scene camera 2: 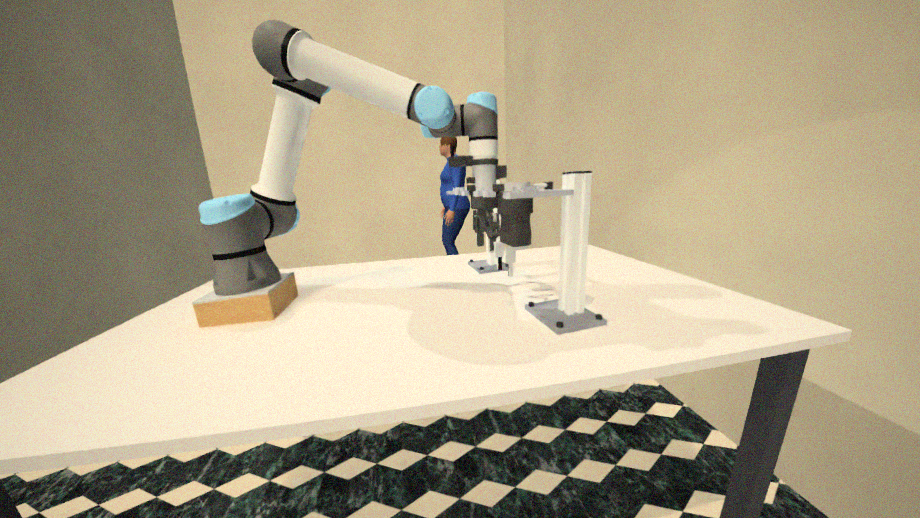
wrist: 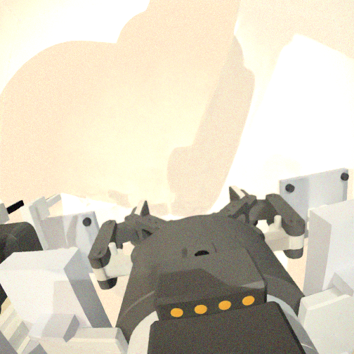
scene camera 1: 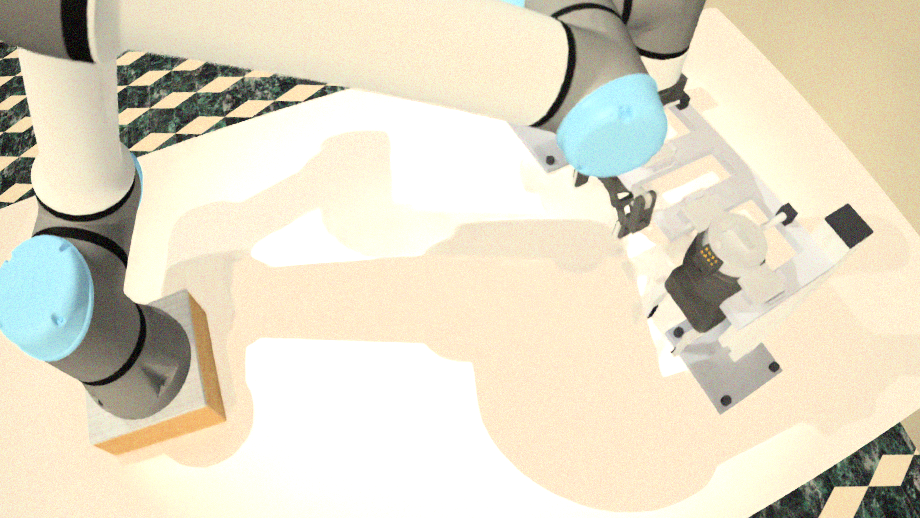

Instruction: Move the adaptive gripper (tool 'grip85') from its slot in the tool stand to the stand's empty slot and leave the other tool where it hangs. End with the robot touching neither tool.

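Pixels of known places: arm's base at its link origin: [scene camera 2: 249,285] [scene camera 1: 140,364].
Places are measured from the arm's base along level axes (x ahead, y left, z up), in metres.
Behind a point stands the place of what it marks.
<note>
The adaptive gripper [scene camera 1: 603,198] [scene camera 2: 486,239] [wrist: 190,201] hangs upright in the tool stand, its fingers spread open and empty. The arm's flange [scene camera 2: 484,176] {x 0.631, y -0.033, z 0.247 m} is straight above it, right at its top; in the wrist view the arm's black coupler part [wrist: 225,331] overlaps the gripper's rear contact block. Whether the two are locked together cannot be seen. The parallel gripper [scene camera 1: 701,289] [scene camera 2: 516,222] [wrist: 17,245] hangs in the slot nearer the near post, apart from the arm. The tool stand [scene camera 1: 848,225] {x 0.780, y -0.215, z 0.245 m} [scene camera 2: 574,244] {x 0.773, y -0.236, z 0.098 m} keeps its empty slot out of clear sight.
Light holder blocks [wrist: 47,270] [wrist: 327,245] stand close on both sides of the adaptive gripper. The near post's foot plate [scene camera 1: 740,376] {x 0.765, y -0.259, z -0.059 m} [scene camera 2: 547,316] {x 0.720, y -0.232, z -0.059 m} is bolted to the table [scene camera 2: 360,360] {x 0.334, y -0.306, z -0.071 m}. A person in blue [scene camera 2: 454,186] stands in the background.
</note>
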